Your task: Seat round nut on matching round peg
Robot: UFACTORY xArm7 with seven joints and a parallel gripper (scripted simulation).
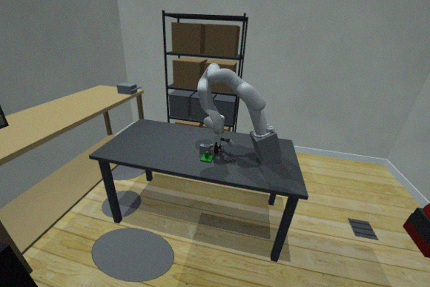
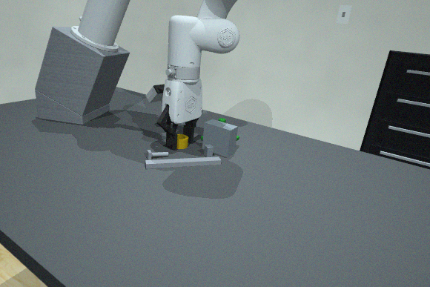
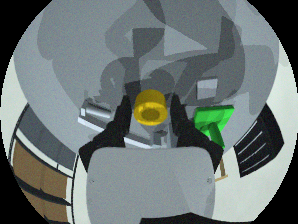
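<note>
My gripper is now 80 mm short of the grey block, 60 mm to the right of it and 10 mm below it. From my hand the other things lie so: flat grey tile: 30 mm behind, 70 mm to the left, 20 mm below; square peg: 80 mm ahead, 20 mm to the left, 10 mm below; short bolt-like piece: 10 mm ahead, 90 mm to the right, 10 mm below.
</note>
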